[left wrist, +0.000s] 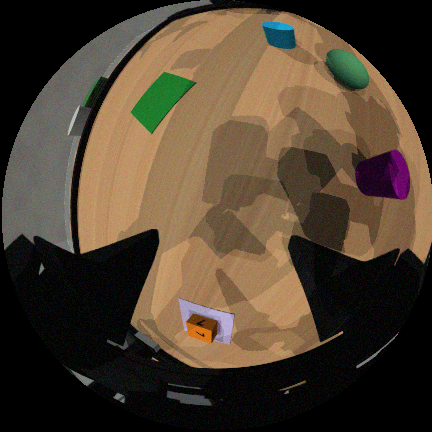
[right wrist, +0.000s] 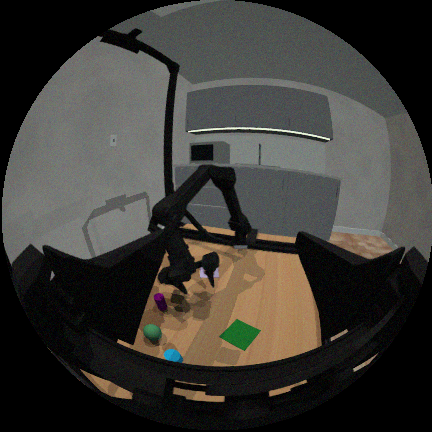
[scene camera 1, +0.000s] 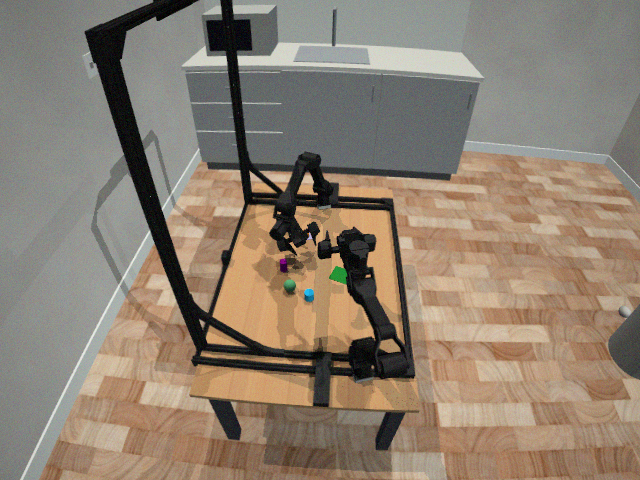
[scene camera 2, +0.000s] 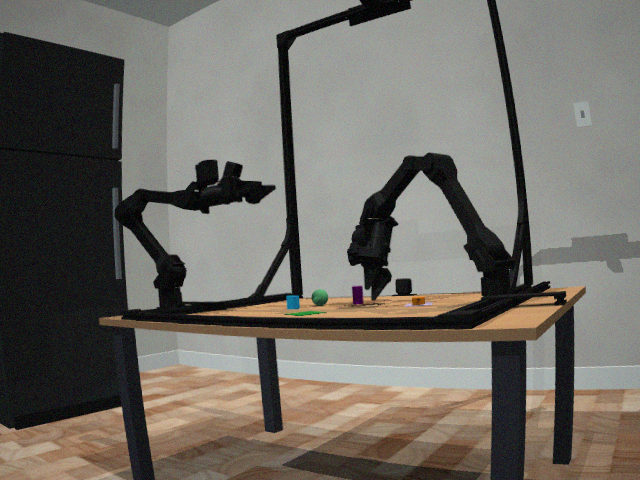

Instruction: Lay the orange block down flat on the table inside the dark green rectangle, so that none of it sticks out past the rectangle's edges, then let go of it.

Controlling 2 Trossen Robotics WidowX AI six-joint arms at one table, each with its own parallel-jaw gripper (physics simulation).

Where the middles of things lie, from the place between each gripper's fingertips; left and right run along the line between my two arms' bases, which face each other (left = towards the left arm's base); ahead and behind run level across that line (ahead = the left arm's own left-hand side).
I see the dark green rectangle (left wrist: 166, 90) 130 mm ahead of my left hand, 130 mm to the right of it and 30 mm below it. The rest, counted from my left hand: green ball (left wrist: 346, 74): 90 mm behind, 190 mm to the right, 10 mm below; then blue cylinder (left wrist: 276, 35): 20 mm behind, 240 mm to the right, 10 mm below.
Now: right hand 11 cm past the blue cylinder and 33 cm above it. From my right hand the other things lie so: dark green rectangle (4 cm ahead, 10 cm to the left, 34 cm below); then green ball (18 cm behind, 5 cm to the left, 32 cm below).
